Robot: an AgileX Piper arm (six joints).
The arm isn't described. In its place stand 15 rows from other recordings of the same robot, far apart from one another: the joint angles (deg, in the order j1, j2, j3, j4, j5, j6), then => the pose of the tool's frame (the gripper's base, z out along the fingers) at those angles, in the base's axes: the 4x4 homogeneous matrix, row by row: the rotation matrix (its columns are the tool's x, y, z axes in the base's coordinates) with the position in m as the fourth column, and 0 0 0 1 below.
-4.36, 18.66, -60.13, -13.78, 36.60, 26.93 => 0.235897, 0.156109, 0.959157, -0.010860; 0.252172, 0.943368, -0.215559, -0.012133; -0.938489, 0.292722, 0.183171, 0.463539; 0, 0, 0, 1
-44.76, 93.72, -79.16, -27.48, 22.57, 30.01 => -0.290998, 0.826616, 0.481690, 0.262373; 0.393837, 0.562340, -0.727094, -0.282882; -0.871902, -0.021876, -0.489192, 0.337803; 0, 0, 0, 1
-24.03, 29.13, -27.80, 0.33, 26.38, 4.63 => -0.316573, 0.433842, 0.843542, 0.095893; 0.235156, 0.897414, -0.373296, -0.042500; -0.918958, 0.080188, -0.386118, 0.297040; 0, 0, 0, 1
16.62, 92.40, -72.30, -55.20, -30.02, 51.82 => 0.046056, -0.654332, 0.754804, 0.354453; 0.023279, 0.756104, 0.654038, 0.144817; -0.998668, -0.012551, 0.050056, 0.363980; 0, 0, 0, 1
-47.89, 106.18, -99.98, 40.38, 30.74, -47.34 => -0.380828, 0.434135, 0.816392, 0.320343; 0.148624, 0.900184, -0.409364, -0.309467; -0.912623, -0.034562, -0.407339, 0.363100; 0, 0, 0, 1
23.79, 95.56, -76.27, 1.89, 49.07, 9.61 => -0.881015, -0.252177, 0.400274, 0.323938; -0.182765, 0.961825, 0.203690, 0.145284; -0.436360, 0.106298, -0.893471, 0.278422; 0, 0, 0, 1
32.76, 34.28, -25.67, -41.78, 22.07, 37.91 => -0.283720, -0.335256, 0.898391, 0.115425; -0.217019, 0.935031, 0.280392, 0.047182; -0.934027, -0.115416, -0.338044, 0.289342; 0, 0, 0, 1
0.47, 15.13, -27.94, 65.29, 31.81, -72.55 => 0.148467, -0.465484, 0.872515, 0.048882; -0.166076, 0.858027, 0.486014, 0.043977; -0.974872, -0.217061, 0.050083, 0.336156; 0, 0, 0, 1
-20.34, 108.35, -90.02, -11.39, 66.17, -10.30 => -0.985983, 0.123738, 0.111918, 0.361445; 0.094848, 0.967562, -0.234152, -0.151522; -0.137261, -0.220255, -0.965737, 0.254566; 0, 0, 0, 1
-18.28, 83.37, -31.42, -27.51, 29.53, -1.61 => -0.979451, -0.069875, 0.189192, 0.200456; -0.125794, 0.944889, -0.302258, -0.088035; -0.157645, -0.319846, -0.934262, 0.154712; 0, 0, 0, 1
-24.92, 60.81, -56.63, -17.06, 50.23, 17.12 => -0.614431, 0.614713, 0.494573, 0.177771; 0.398012, 0.782750, -0.478424, -0.105220; -0.681221, -0.097113, -0.725608, 0.347897; 0, 0, 0, 1
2.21, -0.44, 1.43, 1.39, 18.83, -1.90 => -0.255083, -0.048729, 0.965691, 0.053814; -0.020050, 0.998781, 0.045102, 0.002790; -0.966711, -0.007857, -0.255749, 0.175623; 0, 0, 0, 1
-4.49, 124.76, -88.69, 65.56, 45.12, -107.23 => -0.269542, -0.821692, 0.502165, 0.463261; -0.566092, 0.557051, 0.607646, 0.022506; -0.779029, -0.120485, -0.615302, 0.166405; 0, 0, 0, 1
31.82, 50.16, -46.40, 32.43, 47.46, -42.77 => -0.283260, -0.881652, 0.377430, 0.118424; -0.537061, 0.471877, 0.699212, 0.115799; -0.794562, -0.004644, -0.607165, 0.336715; 0, 0, 0, 1
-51.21, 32.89, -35.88, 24.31, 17.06, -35.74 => -0.231173, 0.664641, 0.710501, 0.082884; -0.052176, 0.720762, -0.691216, -0.085580; -0.971513, -0.196861, -0.131942, 0.353382; 0, 0, 0, 1
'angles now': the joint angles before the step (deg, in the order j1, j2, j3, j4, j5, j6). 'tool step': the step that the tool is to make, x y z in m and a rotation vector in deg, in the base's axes. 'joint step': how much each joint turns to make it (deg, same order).
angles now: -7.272 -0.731 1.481 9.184 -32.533 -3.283
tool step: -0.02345 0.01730 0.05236 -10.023 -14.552 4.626
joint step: -0.006 -0.001 -8.073 -15.442 -7.518 10.013
